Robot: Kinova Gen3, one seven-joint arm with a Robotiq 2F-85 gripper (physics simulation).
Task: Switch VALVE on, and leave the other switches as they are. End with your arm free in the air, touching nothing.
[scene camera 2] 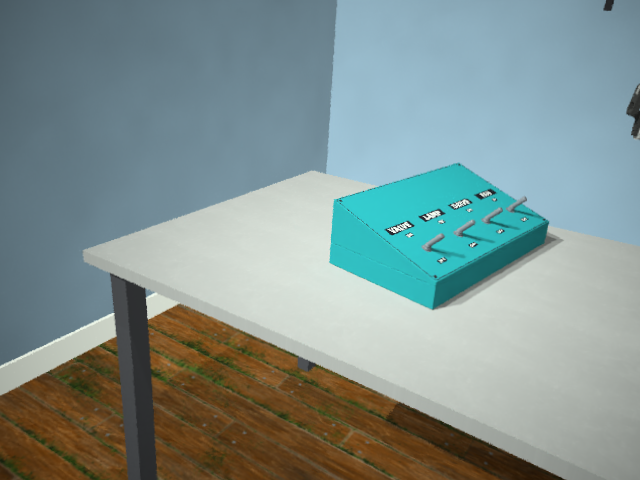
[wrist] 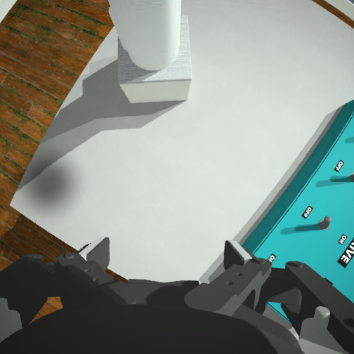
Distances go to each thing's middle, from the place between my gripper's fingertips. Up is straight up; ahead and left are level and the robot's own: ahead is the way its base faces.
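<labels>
Position of the teal switch panel (scene camera 2: 380,234), measured from my hand: 180 mm to the left of it, 340 mm ahead of it and 220 mm below it.
</labels>
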